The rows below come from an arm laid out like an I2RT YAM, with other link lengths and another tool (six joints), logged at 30 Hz.
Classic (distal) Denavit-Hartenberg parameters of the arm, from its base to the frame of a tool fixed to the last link. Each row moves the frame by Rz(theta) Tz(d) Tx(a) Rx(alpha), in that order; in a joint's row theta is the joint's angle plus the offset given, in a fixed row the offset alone. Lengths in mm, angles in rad.
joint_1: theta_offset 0, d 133.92, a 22.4, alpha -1.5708
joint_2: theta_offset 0, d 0, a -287.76, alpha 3.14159
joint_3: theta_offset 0.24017, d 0, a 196.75, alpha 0
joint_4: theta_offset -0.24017, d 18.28, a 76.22, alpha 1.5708
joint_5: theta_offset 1.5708, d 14.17, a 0, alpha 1.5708
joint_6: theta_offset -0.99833, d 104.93, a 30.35, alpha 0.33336
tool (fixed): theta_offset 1.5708, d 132.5, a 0, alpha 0
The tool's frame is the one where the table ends.
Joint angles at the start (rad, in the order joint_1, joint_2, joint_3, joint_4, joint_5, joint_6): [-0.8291, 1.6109, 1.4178, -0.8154, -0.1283, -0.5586]
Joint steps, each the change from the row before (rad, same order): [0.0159, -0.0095, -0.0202, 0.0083, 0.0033, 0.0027]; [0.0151, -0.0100, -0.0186, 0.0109, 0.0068, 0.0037]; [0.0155, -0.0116, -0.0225, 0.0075, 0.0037, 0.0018]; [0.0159, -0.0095, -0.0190, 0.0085, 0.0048, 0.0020]
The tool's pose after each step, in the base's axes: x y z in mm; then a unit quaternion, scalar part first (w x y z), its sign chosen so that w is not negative. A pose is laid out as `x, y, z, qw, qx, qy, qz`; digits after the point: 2 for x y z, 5 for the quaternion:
314.05, -254.99, 184.14, 0.30477, -0.39698, 0.84906, -0.16919
315.39, -250.03, 182.59, 0.30407, -0.40125, 0.84727, -0.16931
315.83, -242.97, 179.72, 0.30355, -0.40653, 0.84555, -0.16622
316.91, -236.86, 177.45, 0.30299, -0.41190, 0.84351, -0.16439

